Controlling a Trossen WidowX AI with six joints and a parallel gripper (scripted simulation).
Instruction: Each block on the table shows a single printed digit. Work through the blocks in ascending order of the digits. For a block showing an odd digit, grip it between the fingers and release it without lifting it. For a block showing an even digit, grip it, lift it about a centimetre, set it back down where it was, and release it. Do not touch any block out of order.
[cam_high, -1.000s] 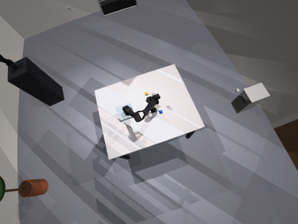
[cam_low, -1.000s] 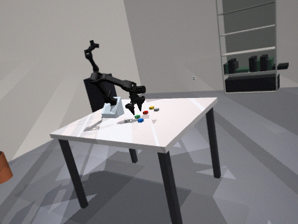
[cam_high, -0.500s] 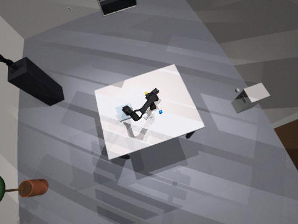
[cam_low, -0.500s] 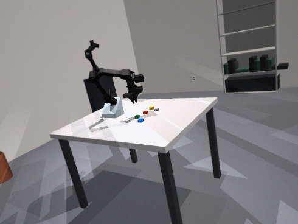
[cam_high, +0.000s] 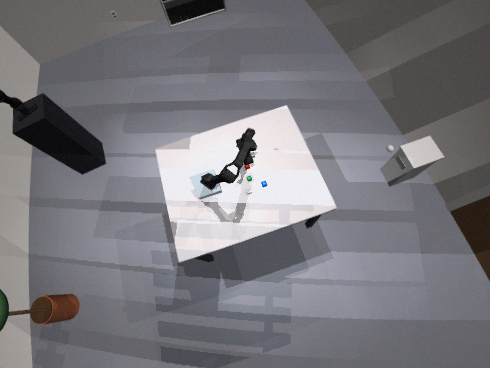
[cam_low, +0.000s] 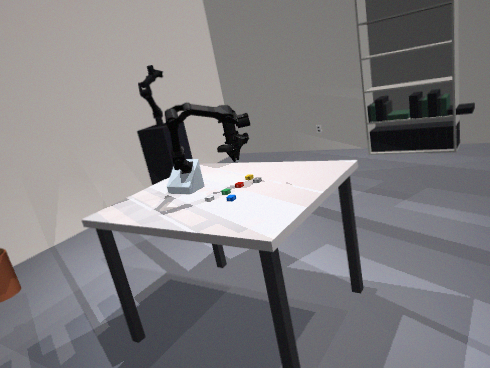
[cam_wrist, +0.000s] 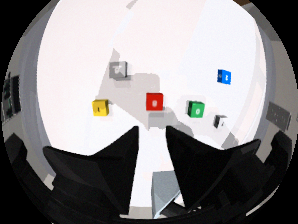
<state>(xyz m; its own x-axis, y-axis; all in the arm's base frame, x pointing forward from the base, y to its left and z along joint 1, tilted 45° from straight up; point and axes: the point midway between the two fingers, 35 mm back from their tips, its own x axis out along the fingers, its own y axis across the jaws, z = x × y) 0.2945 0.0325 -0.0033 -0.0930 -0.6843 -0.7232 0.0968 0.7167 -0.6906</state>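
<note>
My gripper tip is 120 mm above the yellow block, 110 mm to the right of it and 10 mm past it. Also, from my gripper tip: green block (120 mm below, 100 mm to the right, 30 mm behind); then red block (120 mm below, 10 mm to the right, 10 mm behind); then grey block (120 mm below, 70 mm ahead, 50 mm to the left).
</note>
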